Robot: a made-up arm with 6 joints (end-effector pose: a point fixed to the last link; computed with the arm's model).
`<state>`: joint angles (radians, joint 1 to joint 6).
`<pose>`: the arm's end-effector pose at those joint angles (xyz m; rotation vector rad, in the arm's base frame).
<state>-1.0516 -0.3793 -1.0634 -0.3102 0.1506 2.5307</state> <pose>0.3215 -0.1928 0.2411 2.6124 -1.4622 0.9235</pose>
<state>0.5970 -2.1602 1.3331 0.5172 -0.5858 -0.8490</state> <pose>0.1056 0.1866 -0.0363 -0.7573 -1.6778 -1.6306</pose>
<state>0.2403 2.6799 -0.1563 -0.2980 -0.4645 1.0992</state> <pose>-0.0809 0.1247 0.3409 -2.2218 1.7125 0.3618</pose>
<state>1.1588 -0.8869 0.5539 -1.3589 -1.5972 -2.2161</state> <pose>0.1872 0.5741 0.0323 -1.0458 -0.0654 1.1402</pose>
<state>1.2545 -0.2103 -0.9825 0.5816 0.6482 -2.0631</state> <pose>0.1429 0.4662 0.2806 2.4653 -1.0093 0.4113</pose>
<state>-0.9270 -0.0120 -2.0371 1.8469 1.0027 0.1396</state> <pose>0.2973 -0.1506 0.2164 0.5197 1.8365 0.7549</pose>
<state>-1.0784 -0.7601 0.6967 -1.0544 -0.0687 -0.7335</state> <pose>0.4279 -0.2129 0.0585 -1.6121 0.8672 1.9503</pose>
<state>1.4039 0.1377 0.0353 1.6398 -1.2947 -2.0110</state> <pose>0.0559 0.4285 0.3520 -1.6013 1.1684 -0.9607</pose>
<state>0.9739 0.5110 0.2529 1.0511 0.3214 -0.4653</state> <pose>0.1914 0.3901 0.3827 1.3007 -0.6721 -2.2392</pose>
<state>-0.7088 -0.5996 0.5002 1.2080 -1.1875 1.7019</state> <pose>0.4014 -0.0468 0.1339 1.0135 -0.1473 2.2530</pose>
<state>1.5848 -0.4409 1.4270 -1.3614 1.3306 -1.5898</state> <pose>0.0640 0.5962 0.1813 1.1668 1.7571 -0.7320</pose>
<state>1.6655 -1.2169 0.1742 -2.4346 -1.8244 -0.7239</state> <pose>-0.1102 0.4874 0.0084 0.1991 1.8332 -2.3915</pose>
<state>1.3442 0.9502 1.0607 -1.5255 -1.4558 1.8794</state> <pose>0.0052 0.3050 0.6340 2.0203 0.7273 1.0407</pose>
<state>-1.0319 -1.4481 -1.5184 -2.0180 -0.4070 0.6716</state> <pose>0.1973 0.0286 -0.1041 0.1770 1.4123 -0.4248</pose>
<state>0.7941 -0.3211 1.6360 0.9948 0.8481 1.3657</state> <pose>0.2836 0.4165 0.3539 -1.3144 2.0322 -0.2975</pose>
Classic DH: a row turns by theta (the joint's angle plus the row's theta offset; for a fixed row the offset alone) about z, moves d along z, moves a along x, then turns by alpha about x. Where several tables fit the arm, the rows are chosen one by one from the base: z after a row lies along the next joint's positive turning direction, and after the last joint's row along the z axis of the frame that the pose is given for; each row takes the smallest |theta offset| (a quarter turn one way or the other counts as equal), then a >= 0, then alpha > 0; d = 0 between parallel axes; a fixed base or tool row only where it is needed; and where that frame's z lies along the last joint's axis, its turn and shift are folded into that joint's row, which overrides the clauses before.
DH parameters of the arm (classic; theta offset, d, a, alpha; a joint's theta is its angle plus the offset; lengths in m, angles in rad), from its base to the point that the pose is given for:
base (fixed): 0.7935 0 0.174 0
joint 1: -0.7935 0.224 0.112 1.5708
joint 2: 1.5708 -0.068 0.099 1.5708
joint 3: -1.5708 0.273 0.057 1.5708
joint 4: -1.5708 -0.024 0.003 -1.5708
joint 5: -1.3608 0 0.0624 0
joint 6: 0.2913 -0.0631 -0.0059 -1.1721
tool (fixed): 1.208 -0.041 0 0

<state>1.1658 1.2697 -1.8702 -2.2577 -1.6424 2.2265</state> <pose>0.2185 0.3571 0.4761 -0.4559 -1.4436 0.3424</pose>
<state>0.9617 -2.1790 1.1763 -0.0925 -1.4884 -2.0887</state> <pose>0.0792 0.1639 -0.0679 2.1333 -2.0014 -0.3153</pose>
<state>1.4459 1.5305 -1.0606 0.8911 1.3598 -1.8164</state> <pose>0.0203 0.1692 0.4217 -1.8849 0.8246 1.1196</pose>
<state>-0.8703 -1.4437 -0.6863 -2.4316 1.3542 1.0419</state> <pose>0.3604 0.0170 -0.1643 -0.2326 0.3367 0.8577</pose>
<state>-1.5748 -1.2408 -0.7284 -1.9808 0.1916 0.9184</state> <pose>0.1919 -0.1040 -0.1112 0.3372 0.9054 -0.9360</pose>
